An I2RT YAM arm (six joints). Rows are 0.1 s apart.
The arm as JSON. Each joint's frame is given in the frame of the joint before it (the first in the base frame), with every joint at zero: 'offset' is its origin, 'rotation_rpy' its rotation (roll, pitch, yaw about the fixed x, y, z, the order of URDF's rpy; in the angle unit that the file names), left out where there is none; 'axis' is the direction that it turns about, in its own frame. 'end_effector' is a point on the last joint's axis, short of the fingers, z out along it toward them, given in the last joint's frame.
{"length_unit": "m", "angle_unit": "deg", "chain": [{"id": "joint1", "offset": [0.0, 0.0, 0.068], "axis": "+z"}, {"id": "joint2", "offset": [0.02, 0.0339, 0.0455], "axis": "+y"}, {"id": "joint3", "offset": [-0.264, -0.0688, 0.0], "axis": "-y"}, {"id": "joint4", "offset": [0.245, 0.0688, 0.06], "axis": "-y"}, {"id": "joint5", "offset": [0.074, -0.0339, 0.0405], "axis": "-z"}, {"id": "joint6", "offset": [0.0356, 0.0, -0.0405], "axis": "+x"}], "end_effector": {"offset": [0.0, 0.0, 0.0], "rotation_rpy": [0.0, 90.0, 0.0]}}
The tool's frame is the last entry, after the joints.
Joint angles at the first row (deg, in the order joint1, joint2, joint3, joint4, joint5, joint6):
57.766, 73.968, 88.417, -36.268, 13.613, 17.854
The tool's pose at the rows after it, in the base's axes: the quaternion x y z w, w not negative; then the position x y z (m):
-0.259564 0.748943 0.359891 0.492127 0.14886 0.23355 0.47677
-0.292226 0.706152 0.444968 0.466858 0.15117 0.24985 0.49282
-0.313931 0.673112 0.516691 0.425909 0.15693 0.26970 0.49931
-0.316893 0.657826 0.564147 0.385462 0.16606 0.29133 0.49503
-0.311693 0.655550 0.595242 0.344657 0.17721 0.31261 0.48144
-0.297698 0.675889 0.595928 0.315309 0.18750 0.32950 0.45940
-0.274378 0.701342 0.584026 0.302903 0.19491 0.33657 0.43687
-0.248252 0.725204 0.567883 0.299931 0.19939 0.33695 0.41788
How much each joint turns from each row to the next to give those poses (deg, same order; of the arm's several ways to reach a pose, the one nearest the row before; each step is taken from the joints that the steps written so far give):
0.033, 2.421, 6.521, 2.838, -11.191, -0.148
0.035, 3.403, 4.275, 4.233, -10.576, 2.038
-0.002, 4.011, 3.199, 4.369, -9.421, 3.869
0.066, 3.985, 1.435, 4.624, -5.851, 4.672
-0.066, 3.688, -0.169, 4.525, -4.057, 4.608
0.006, 2.775, -1.436, 1.783, -0.441, 2.679
-0.219, 0.834, -3.321, 1.459, 1.846, 1.844
-0.299, -0.315, -3.767, 1.058, 2.731, 1.443

